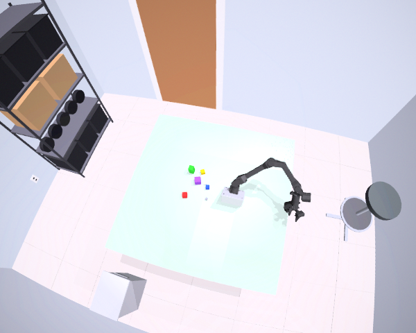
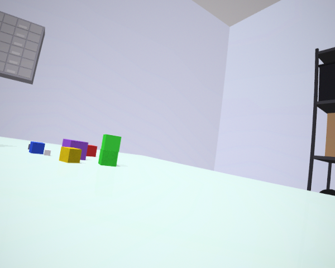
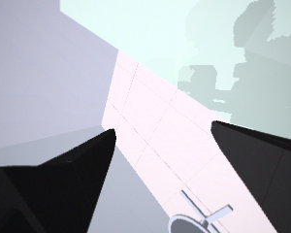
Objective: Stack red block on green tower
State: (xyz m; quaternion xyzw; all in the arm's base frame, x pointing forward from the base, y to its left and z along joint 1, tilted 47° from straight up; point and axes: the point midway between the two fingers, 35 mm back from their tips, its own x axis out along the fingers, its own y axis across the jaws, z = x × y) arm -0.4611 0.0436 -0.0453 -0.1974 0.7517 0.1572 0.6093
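Now: gripper tip 830 mm short of the red block, 10 mm to the right of it and 60 mm above it. The rest, counted from my gripper tip: blue block: 680 mm ahead, 100 mm to the right, 60 mm below; purple block: 770 mm ahead, 130 mm to the right, 50 mm below; yellow block: 750 mm ahead, 210 mm to the right, 60 mm below.
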